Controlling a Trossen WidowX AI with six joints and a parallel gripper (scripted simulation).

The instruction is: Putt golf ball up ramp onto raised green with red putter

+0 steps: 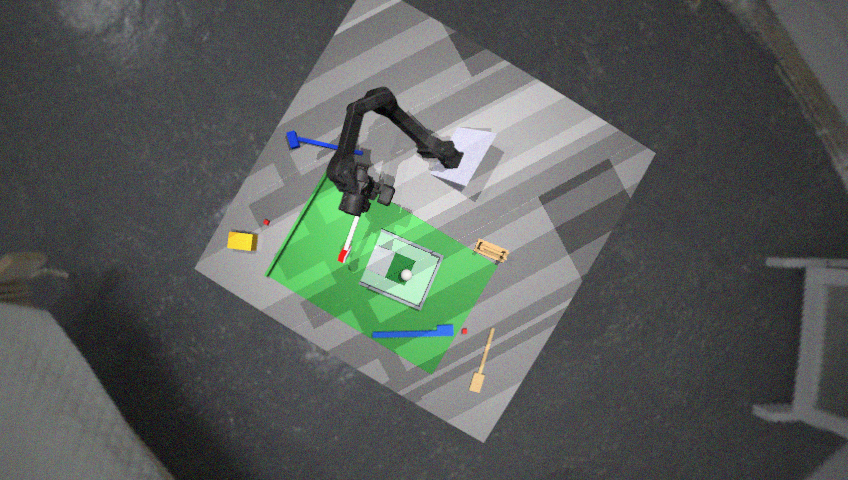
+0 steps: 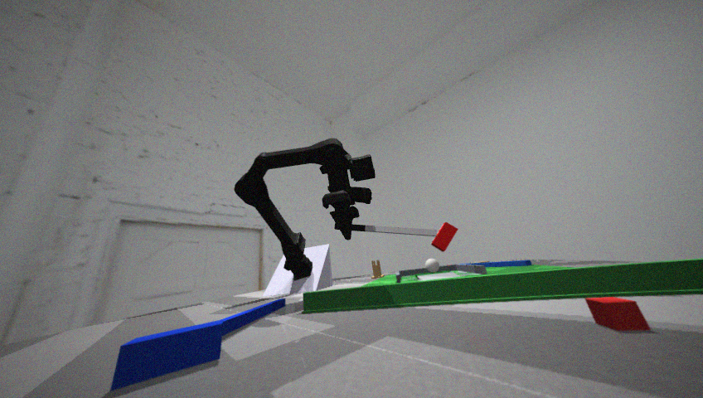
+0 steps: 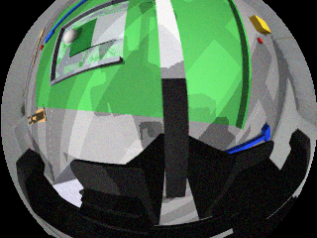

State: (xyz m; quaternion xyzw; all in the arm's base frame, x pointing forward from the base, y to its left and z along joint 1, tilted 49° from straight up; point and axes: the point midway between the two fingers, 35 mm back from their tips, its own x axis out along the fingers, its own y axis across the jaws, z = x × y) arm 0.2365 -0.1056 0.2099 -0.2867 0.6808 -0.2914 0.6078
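Right now the red putter is 12 cm ahead of my gripper tip and 1 cm to the left of it. Also, from my gripper tip: white golf ball: 22 cm ahead, 23 cm to the left, 9 cm below; wooden piece: 1 cm ahead, 48 cm to the left, 9 cm below; yellow block: 35 cm ahead, 38 cm to the right, 10 cm below.
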